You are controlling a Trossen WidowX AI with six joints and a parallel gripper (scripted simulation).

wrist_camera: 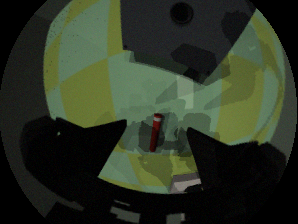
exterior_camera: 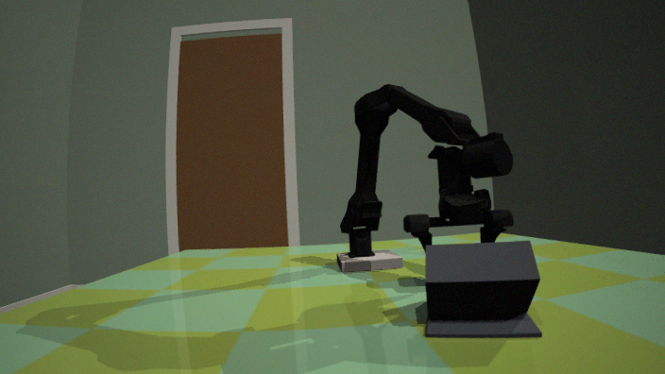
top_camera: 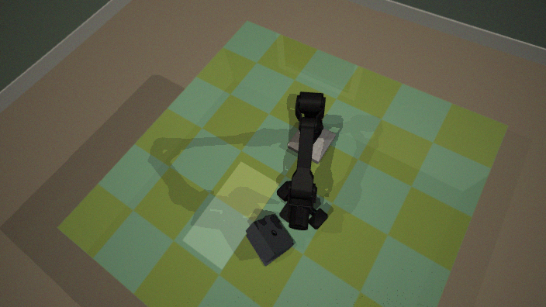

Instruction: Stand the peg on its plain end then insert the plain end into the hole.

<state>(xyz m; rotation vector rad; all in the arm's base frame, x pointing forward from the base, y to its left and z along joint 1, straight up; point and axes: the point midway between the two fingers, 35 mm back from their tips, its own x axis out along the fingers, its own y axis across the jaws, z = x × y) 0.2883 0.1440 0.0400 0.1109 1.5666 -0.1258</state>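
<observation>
Now: gripper tip 30 mm above the red peg and 10 mm past it. Also, from my gripper tip: dark sloped panel 150 mm ahead, 40 mm to the right, 10 mm above.
</observation>
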